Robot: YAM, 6 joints.
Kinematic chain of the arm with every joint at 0, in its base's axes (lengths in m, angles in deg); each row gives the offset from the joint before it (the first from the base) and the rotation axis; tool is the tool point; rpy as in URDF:
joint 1: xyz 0 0 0.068 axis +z
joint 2: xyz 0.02 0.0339 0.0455 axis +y
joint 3: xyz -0.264 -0.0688 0 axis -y
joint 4: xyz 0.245 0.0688 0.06 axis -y
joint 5: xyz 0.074 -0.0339 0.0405 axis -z
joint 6: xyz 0.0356 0 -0.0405 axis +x
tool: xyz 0 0 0 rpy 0 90 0
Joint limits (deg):
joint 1: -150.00..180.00
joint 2: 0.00..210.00
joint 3: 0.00..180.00
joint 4: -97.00..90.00
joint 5: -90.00..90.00
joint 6: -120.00..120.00
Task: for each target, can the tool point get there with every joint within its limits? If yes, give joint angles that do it. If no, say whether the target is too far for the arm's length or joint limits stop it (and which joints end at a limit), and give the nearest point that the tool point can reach.
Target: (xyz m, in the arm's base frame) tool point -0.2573 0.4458 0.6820
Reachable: no: too far | nearest point -0.2154 0.3731 0.5856 | short by 0.128 m
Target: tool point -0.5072 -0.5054 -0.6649
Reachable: no: too far | nearest point -0.3263 -0.3251 -0.3117 | short by 0.436 m
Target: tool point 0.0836 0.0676 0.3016
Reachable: yes | joints 55.85 36.26 45.26 -55.10 61.30 -84.93
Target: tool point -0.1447 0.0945 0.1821
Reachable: yes | joints 141.66 49.59 21.74 -14.26 -26.10 -68.66
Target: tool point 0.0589 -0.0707 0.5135
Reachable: yes | joints 143.00 18.47 62.70 41.80 -36.19 32.19
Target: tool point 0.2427 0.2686 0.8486
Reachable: no: too far | nearest point 0.1904 0.2107 0.6809 | short by 0.185 m
